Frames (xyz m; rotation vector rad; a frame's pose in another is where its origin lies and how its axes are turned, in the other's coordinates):
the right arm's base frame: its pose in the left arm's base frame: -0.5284 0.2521 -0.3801 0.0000 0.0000 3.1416
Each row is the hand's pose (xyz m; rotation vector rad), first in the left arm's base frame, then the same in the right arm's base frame.
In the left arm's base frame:
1: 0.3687 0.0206 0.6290 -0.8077 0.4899 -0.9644
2: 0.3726 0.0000 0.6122 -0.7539 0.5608 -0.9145
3: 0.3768 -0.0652 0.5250 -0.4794 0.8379 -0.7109
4: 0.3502 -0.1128 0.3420 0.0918 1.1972 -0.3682
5: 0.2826 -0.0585 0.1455 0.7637 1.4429 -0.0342
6: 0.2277 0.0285 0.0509 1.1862 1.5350 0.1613
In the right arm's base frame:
1: -0.8971 0.2315 1.0091 -0.5616 -0.9259 1.9335
2: -0.9010 0.2521 0.9923 -0.6520 -0.8765 1.9821
3: -0.9052 0.3173 0.9051 -1.0290 -0.5888 2.1547
4: -0.8786 0.3649 0.7221 -1.5892 0.1219 2.2964
5: -0.8110 0.3106 0.5256 -2.0035 1.0604 2.1307
6: -0.7561 0.2236 0.4310 1.9633 -1.5172 -1.6942

